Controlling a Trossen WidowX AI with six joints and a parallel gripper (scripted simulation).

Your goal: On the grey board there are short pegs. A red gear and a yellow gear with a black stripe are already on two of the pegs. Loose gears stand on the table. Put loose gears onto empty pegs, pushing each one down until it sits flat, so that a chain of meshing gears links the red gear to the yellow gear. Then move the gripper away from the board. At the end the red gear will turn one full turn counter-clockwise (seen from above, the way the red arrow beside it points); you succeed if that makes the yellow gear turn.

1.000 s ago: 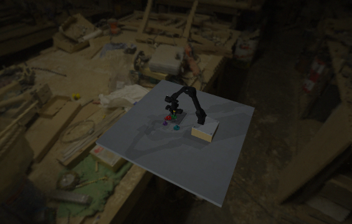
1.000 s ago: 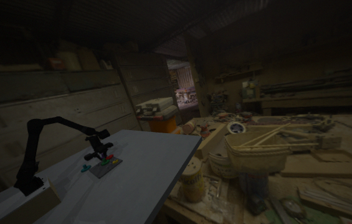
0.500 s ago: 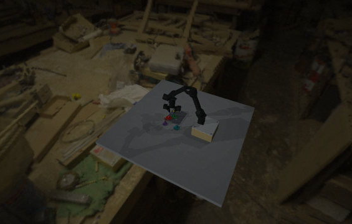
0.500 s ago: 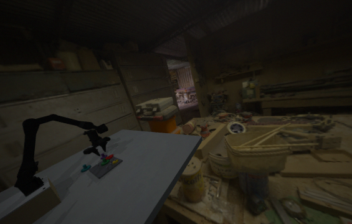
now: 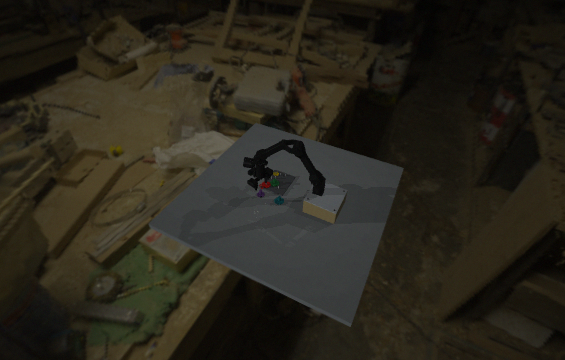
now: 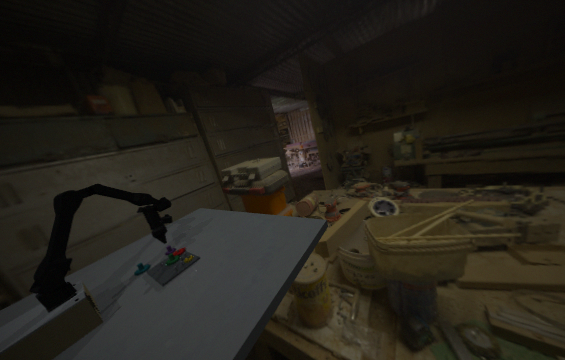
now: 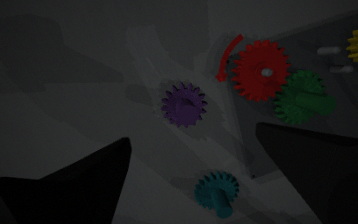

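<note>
Now: gripper tip 60 mm above the purple gear. The rest, counted from my gripper tip: green gear (130 mm to the right, 60 mm below, 50 mm behind); red gear (90 mm to the right, 60 mm below); teal gear (130 mm behind, 60 mm below, 10 mm to the left).
</note>
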